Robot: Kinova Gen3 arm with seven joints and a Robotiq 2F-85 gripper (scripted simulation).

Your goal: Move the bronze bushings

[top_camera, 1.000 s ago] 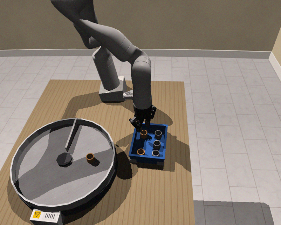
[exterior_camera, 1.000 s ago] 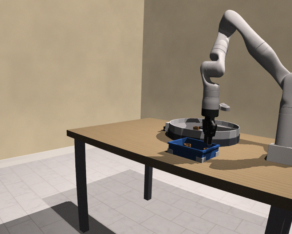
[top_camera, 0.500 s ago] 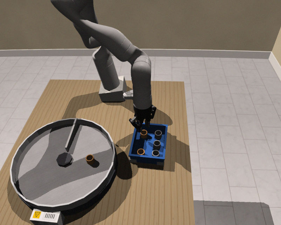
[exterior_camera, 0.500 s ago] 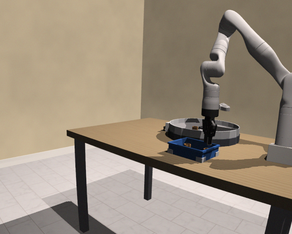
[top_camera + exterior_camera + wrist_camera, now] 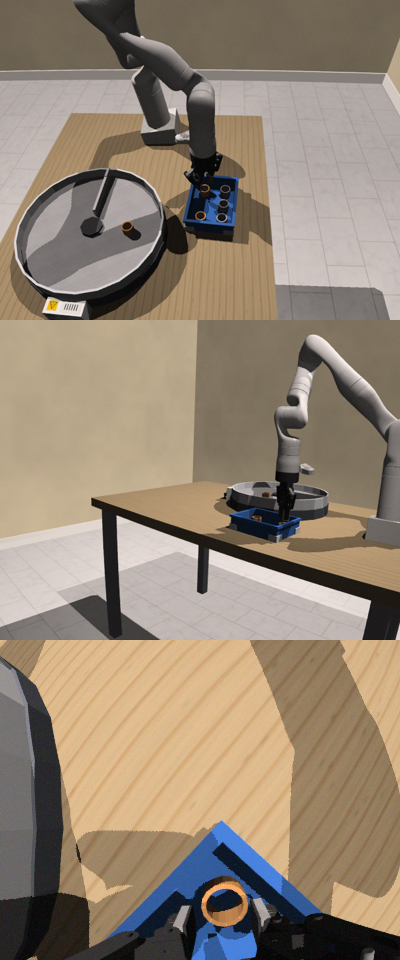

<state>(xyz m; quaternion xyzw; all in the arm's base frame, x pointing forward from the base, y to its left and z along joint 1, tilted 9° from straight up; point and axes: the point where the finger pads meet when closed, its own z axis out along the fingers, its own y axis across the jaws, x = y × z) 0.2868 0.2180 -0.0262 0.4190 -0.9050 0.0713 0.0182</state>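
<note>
The blue crate is 5 cm ahead of my hand, 4 cm below it and 3 cm to the left of it. Round my hand: grey turntable disc 30 cm to the right, 20 cm ahead, 1 cm below.
</note>
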